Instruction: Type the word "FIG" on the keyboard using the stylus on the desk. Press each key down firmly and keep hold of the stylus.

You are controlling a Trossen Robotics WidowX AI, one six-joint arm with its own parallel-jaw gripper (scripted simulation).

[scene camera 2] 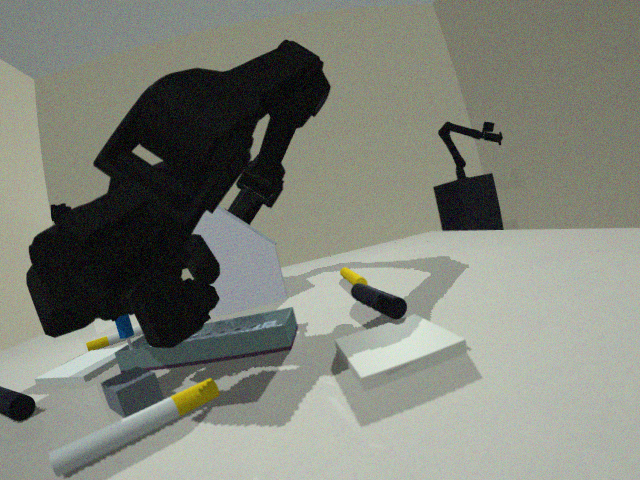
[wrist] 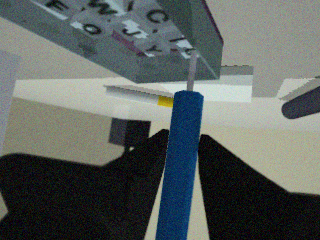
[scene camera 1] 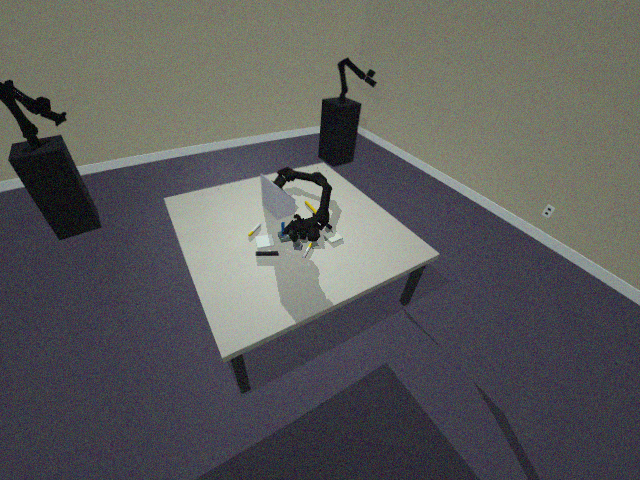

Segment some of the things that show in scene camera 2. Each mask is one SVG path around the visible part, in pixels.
The gripper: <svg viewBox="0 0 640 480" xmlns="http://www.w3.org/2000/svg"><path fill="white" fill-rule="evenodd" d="M31 265L26 275L26 284L45 335L57 338L75 330L83 329L95 321L95 319L84 318L67 309L46 289L37 276L33 265ZM203 237L199 234L191 234L183 249L173 254L165 255L163 259L160 259L100 319L104 321L112 320L114 322L119 316L126 314L132 316L134 314L142 328L146 341L156 348L172 348L193 336L196 332L199 332L203 328L204 323L211 319L209 312L216 307L219 301L215 288L210 284L218 279L220 266ZM182 269L188 268L194 279L188 278L183 281Z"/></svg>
A dark cylinder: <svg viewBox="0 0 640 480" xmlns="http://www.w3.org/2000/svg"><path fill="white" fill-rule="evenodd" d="M351 289L352 296L356 300L392 319L402 318L407 311L406 302L399 296L393 296L360 283L354 285Z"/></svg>
